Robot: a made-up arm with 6 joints. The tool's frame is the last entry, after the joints. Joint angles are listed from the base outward.
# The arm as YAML. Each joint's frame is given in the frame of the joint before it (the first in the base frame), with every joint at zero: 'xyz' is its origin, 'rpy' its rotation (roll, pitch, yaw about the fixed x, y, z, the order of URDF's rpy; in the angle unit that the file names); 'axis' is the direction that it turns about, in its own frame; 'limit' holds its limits. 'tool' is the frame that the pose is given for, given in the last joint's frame.
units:
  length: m
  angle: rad
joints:
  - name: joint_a
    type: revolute
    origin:
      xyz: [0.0, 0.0, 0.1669]
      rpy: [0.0, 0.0, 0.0]
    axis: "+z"
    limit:
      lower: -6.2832
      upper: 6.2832
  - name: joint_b
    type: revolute
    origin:
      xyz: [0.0, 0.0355, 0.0]
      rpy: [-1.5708, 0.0, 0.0]
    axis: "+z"
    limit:
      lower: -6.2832
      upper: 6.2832
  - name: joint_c
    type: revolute
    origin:
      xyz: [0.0, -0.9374, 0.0]
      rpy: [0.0, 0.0, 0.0]
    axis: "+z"
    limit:
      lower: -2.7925
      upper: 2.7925
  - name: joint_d
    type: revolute
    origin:
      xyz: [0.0, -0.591, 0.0]
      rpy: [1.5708, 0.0, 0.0]
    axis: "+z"
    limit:
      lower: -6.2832
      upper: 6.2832
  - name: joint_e
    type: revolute
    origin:
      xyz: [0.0, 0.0, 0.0]
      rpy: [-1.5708, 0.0, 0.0]
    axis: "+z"
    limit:
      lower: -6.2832
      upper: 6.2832
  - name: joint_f
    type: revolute
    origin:
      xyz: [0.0, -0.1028, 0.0]
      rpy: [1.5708, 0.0, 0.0]
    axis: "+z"
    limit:
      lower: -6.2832
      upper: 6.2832
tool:
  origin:
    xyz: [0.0, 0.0, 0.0]
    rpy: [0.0, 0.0, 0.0]
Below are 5 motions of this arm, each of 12 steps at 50 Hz.
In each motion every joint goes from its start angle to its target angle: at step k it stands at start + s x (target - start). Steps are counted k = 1, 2, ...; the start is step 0. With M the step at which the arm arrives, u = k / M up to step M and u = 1 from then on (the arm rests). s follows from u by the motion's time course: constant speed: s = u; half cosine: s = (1 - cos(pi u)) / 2; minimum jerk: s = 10 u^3 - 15 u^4 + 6 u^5.
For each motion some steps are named. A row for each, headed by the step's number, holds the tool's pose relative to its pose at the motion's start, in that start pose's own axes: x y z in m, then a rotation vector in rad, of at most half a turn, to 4 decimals.
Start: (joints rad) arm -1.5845 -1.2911 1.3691 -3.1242 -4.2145 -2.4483
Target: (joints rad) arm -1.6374 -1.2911 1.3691 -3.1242 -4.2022 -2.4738
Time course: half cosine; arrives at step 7
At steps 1, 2, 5, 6, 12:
1: 0.0015 0.0020 -0.0001 -0.0022 0.0011 -0.0002
2: 0.0057 0.0076 -0.0005 -0.0085 0.0040 -0.0007
5: 0.0242 0.0327 -0.0028 -0.0367 0.0169 -0.0030
6: 0.0283 0.0384 -0.0034 -0.0430 0.0197 -0.0035
12: 0.0297 0.0404 -0.0036 -0.0452 0.0207 -0.0036

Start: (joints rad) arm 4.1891 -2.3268 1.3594 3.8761 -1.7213 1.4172
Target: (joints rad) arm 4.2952 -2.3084 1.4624 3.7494 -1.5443 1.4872
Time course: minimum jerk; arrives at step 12
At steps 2, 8, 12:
2: 0.0053 -0.0003 -0.0011 0.0049 0.0023 0.0080
8: 0.1175 0.0005 -0.0215 0.1018 0.0532 0.1712
12: 0.1486 0.0029 -0.0261 0.1267 0.0677 0.2144

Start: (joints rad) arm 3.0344 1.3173 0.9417 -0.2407 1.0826 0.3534
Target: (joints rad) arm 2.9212 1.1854 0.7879 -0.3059 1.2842 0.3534
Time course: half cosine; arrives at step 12
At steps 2, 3, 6, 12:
2: -0.0057 -0.0133 -0.0149 0.0029 -0.0050 0.0093
3: -0.0121 -0.0292 -0.0327 0.0064 -0.0108 0.0206
6: -0.0349 -0.1029 -0.1122 0.0231 -0.0358 0.0734
12: -0.0509 -0.2129 -0.2255 0.0489 -0.0686 0.1553

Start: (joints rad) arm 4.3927 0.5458 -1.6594 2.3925 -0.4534 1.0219
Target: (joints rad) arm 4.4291 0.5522 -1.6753 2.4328 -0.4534 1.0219
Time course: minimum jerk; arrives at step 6
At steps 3, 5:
3: 0.0025 0.0016 -0.0030 -0.0071 -0.0027 0.0320
5: 0.0048 0.0031 -0.0059 -0.0136 -0.0049 0.0617

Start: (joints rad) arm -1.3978 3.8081 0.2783 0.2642 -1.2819 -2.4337
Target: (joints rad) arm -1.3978 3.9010 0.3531 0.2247 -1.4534 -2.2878
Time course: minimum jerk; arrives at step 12
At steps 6, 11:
6: -0.0107 0.0387 -0.0823 0.0134 -0.0061 0.0477
11: -0.0171 0.0732 -0.1655 0.0276 -0.0151 0.0977

